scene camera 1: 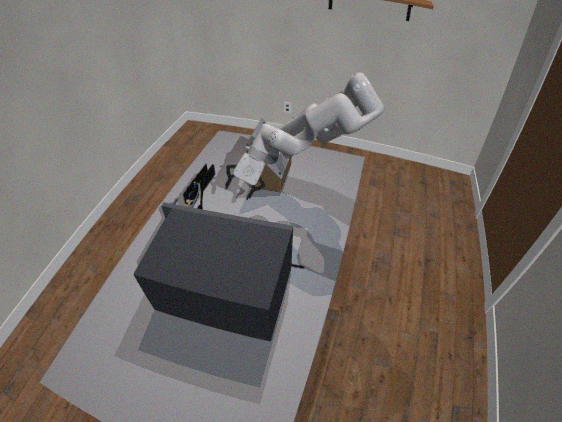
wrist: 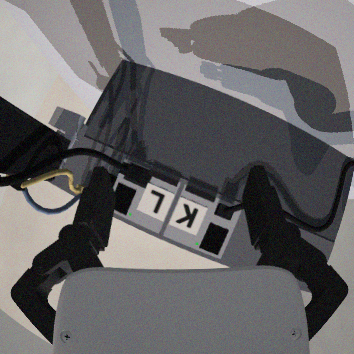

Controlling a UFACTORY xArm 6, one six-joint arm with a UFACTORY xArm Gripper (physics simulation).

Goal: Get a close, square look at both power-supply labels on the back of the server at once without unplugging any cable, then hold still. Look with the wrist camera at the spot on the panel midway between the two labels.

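Frame: origin at the arm's base, x ahead, y left, z up, level; centimetres.
Seen in the pictures: gripper, between the fingertips: (scene camera 1: 236, 193) (wrist: 178, 181).
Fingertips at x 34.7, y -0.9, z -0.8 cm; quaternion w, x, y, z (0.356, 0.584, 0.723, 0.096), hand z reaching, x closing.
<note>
Offsets run from my fingertips to a thing's top centre. "spot": to the spot under its first point.
The server @(dx +29.0, dy +7.3, dz +6.8 cm) (scene camera 1: 215, 255) (wrist: 215, 120) is a large dark box; its back panel faces the arm. In the wrist view the white L label @(spot: dx +17.3, dy -1.3, dz +3.1 cm) (wrist: 151, 205) and white K label @(spot: dx +16.8, dy +3.3, dz +3.2 cm) (wrist: 182, 220) sit side by side, slightly below the view's centre, turned nearly upside down and tilted. Both letters are readable. A black cable @(spot: dx +9.8, dy -10.1, dz +0.3 cm) (wrist: 85, 151) runs to the L supply, and another black cable (wrist: 320, 227) to the K supply. My gripper (scene camera 1: 238, 192) (wrist: 178, 181) is open and empty; its fingers appear on either side of the labels, overlapping parts of the panel. Contact cannot be judged.
A black cable-carrying arm (scene camera 1: 201, 181) (wrist: 20, 130) stands to the left of the gripper. A yellow cable @(spot: dx +7.6, dy -11.4, dz +3.7 cm) (wrist: 55, 173) and a blue cable @(spot: dx +8.2, dy -11.1, dz +7.7 cm) (wrist: 47, 209) loop near the left finger. The robot's wooden pedestal (scene camera 1: 274, 183) stands behind, near the wall.
</note>
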